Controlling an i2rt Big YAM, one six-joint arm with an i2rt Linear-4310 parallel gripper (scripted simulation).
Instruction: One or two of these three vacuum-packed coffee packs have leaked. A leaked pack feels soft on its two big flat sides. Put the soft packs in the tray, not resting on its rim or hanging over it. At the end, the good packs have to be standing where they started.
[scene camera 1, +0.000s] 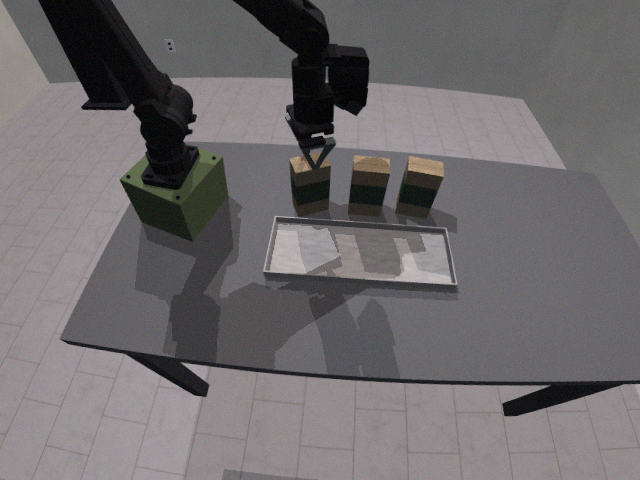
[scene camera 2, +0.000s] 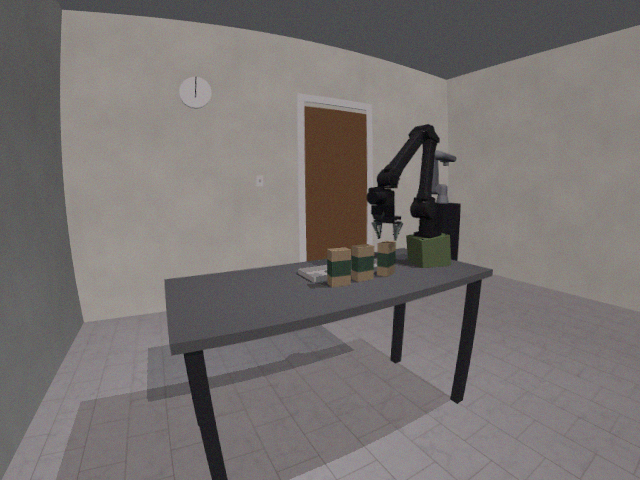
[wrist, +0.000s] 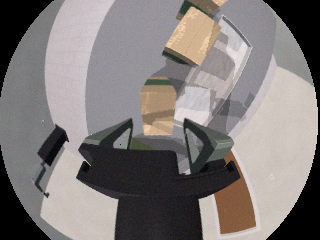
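Note:
Scene camera 1 shows a tray (scene camera 1: 325, 250) together with the gripper (scene camera 1: 309, 157). In the wrist view the gripper appears again (wrist: 158, 121), and so does the tray (wrist: 205, 90).

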